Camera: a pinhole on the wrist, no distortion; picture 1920 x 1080 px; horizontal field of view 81.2 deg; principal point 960.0 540.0 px. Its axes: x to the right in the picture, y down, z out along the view. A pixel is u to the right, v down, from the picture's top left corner.
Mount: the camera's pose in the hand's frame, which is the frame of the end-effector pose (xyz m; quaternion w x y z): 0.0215 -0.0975 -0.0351 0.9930 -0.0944 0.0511 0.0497
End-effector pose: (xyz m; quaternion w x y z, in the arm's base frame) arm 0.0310 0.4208 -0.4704 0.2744 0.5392 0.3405 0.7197
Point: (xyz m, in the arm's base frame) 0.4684 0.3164 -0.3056
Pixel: 630.3 991.4
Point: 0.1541 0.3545 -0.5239
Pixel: outside the picture
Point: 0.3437 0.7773 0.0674
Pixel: 1804.2 803.9
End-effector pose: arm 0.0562 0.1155 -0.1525 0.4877 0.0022 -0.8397 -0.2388
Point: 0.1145 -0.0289 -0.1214
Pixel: behind the camera
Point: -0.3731 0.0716 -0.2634
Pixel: 1151.3 60.1
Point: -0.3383 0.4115 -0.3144
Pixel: 843.7 741.4
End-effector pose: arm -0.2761 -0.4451 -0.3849 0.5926 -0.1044 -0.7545 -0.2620
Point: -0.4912 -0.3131 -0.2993
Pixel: 1258.4 795.2
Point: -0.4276 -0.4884 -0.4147
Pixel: 805.6 184.2
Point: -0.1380 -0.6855 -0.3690
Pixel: behind the camera
